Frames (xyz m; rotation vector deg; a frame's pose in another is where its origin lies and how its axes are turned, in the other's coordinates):
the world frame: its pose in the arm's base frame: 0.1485 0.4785 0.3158 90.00 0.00 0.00
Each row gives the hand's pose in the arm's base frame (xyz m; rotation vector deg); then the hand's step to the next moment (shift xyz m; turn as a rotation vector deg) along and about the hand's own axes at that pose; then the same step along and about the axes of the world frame.
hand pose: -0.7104 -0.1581 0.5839 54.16 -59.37 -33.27
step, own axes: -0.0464 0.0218 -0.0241 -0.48 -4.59 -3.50
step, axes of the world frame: 0.0019 -0.0068 -0.0562 3.07 -4.88 0.58
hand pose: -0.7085 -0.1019 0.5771 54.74 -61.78 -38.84
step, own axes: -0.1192 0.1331 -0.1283 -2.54 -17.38 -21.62
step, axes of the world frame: 0.0805 0.0484 -0.1989 19.22 -20.14 -0.97
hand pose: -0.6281 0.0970 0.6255 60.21 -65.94 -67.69
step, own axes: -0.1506 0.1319 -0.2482 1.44 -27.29 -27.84
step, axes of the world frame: 0.2594 0.0839 -0.1654 24.24 -30.32 3.93
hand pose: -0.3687 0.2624 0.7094 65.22 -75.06 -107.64
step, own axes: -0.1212 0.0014 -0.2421 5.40 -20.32 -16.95
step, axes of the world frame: 0.2706 0.0021 0.0084 12.68 -23.36 4.81
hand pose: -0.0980 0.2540 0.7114 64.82 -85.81 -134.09
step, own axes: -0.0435 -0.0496 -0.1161 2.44 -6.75 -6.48
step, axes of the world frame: 0.1200 -0.0443 0.0382 4.31 -8.28 2.53
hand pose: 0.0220 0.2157 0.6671 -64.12 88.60 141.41
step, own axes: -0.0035 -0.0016 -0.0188 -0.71 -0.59 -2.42
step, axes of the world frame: 0.0137 -0.0039 0.0129 2.09 -0.66 1.38
